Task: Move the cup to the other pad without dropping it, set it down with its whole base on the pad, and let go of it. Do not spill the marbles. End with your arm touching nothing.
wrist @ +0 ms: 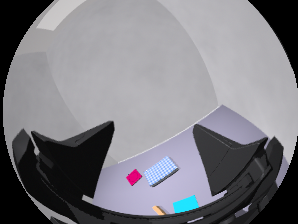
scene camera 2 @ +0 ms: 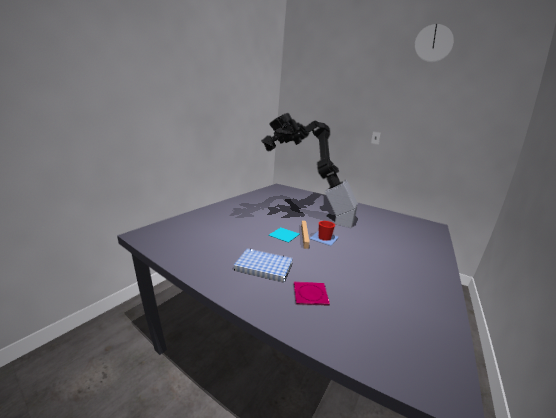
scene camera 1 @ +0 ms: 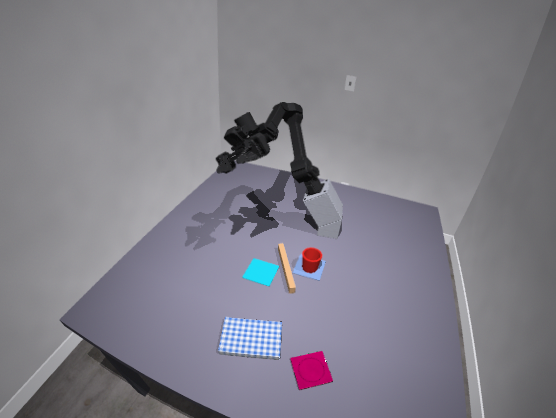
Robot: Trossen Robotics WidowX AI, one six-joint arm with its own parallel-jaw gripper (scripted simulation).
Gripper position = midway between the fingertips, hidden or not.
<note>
I see my gripper (scene camera 1: 226,167).
My gripper also shows in the wrist view (wrist: 155,127).
</note>
